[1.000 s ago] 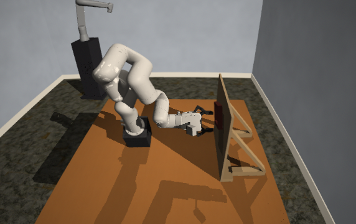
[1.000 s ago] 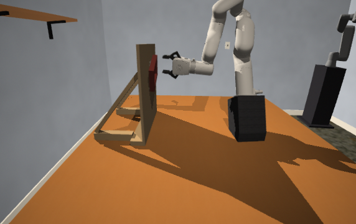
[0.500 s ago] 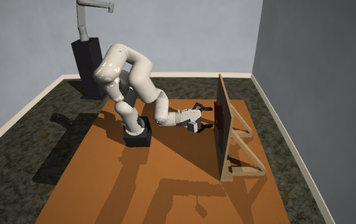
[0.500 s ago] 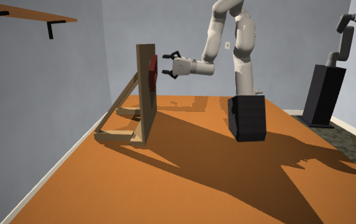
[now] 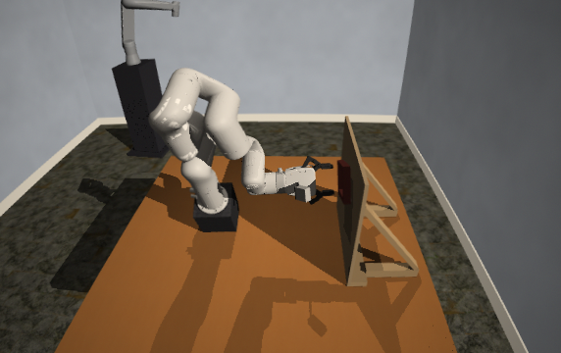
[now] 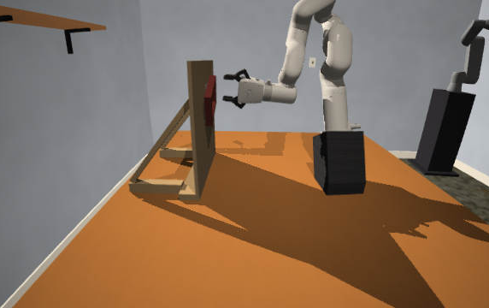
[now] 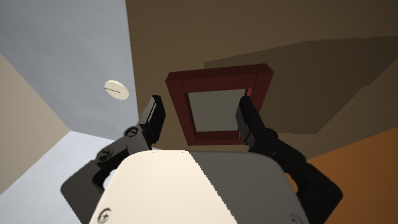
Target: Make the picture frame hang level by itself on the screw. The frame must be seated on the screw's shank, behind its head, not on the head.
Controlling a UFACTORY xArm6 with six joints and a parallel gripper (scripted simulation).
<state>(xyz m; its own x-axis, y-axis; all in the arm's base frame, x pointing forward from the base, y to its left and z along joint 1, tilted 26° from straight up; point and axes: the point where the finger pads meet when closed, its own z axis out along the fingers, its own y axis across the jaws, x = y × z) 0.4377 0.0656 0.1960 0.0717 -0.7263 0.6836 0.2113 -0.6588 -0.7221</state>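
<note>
Now: the dark red picture frame 5 cm ahead of my hand, 6 cm to the left of it and 4 cm below it. Round my hand: upright wooden board 7 cm ahead, 6 cm to the left, 12 cm below.
</note>
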